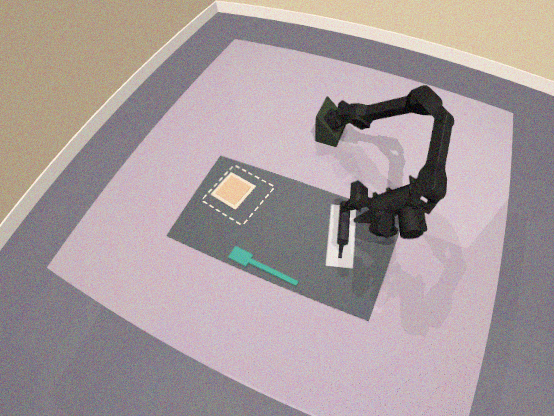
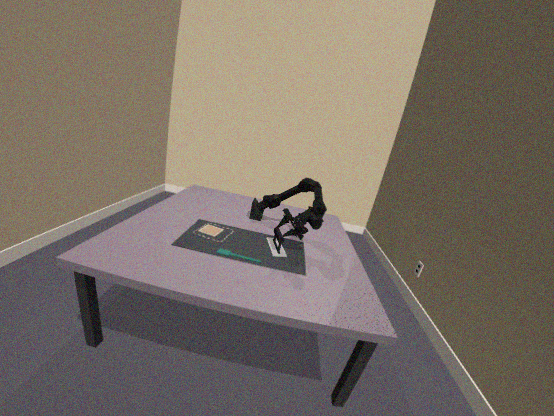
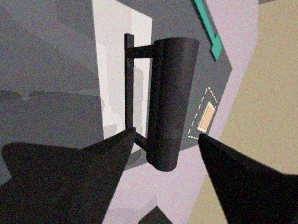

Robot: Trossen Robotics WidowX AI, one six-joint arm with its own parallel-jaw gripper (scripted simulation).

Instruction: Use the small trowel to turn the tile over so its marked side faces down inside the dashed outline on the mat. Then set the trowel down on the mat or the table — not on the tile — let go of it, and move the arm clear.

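On a dark mat, (image 1: 300,232) and (image 2: 254,245) are the same spot.
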